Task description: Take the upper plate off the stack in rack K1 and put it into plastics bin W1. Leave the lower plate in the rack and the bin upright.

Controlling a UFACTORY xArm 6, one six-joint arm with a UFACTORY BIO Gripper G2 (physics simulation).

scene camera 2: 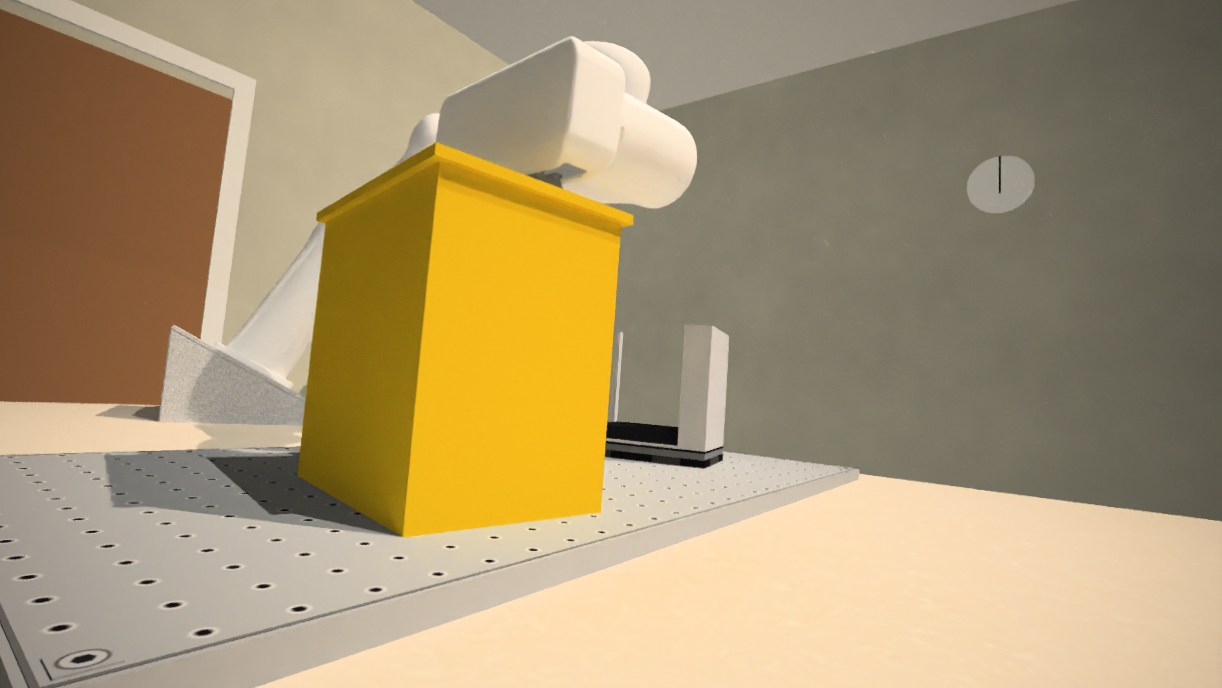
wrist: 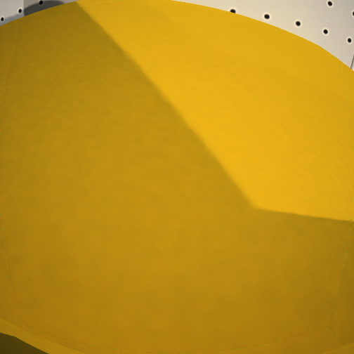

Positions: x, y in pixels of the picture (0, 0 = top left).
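Scene:
Yellow bin W1: visible to me in scene camera 2 [459, 376], likewise in the wrist view [176, 176].

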